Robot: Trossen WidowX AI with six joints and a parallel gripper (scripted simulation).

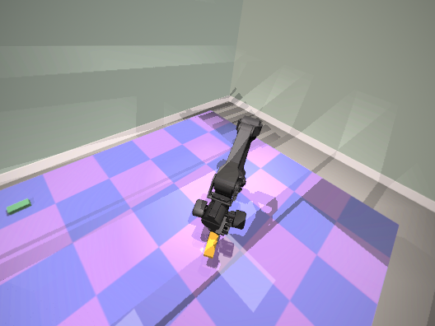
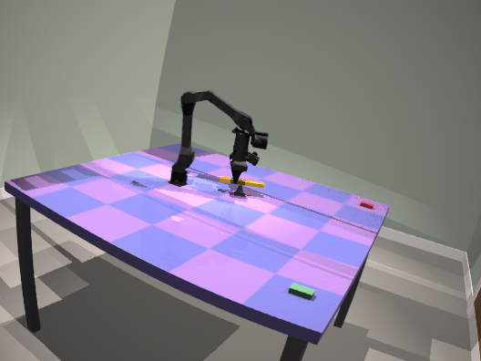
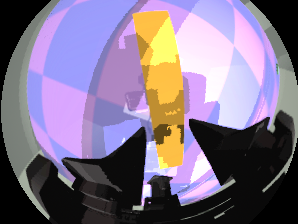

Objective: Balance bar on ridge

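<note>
The orange bar lies 2 cm ahead of my gripper tip and 1 cm to the left of it. Also, from my gripper tip: red block 52 cm ahead, 40 cm to the left, 4 cm below; then green block 60 cm to the right, 52 cm ahead, 4 cm below.
</note>
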